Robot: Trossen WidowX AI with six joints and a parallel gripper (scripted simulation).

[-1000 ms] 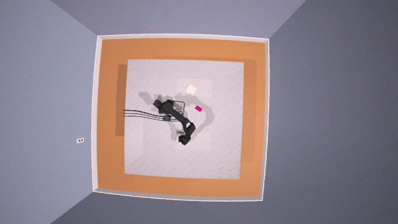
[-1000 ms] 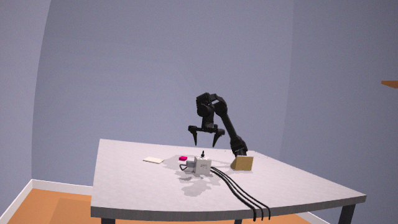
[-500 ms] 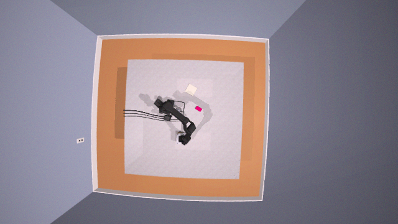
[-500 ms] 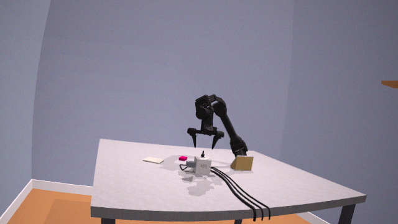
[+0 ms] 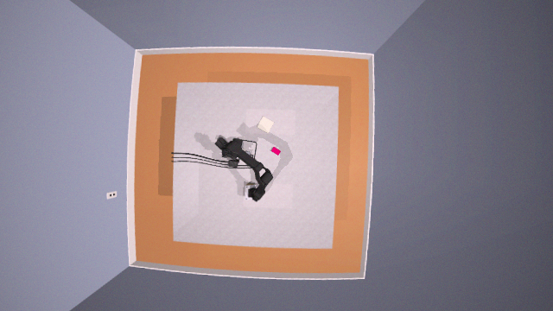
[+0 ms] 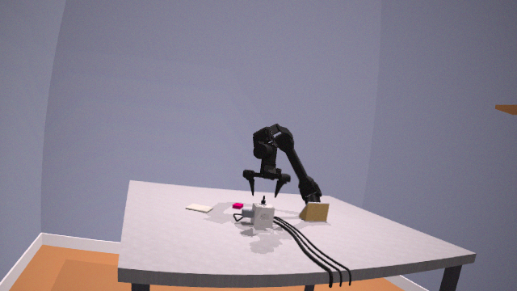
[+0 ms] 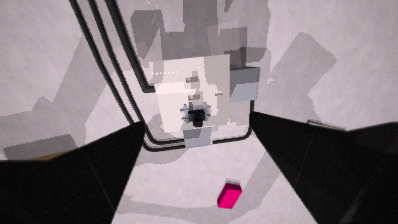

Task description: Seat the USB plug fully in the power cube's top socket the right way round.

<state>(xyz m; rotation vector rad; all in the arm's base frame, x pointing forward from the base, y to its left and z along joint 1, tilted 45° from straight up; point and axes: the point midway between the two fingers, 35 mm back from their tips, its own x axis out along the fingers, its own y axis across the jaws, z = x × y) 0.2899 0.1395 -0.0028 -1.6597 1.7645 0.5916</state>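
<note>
The black USB plug is 20 mm below my gripper tip. Round my gripper tip: cream flat card (230 mm ahead, 170 mm to the right, 110 mm below); then magenta block (30 mm ahead, 260 mm to the right, 100 mm below).
</note>
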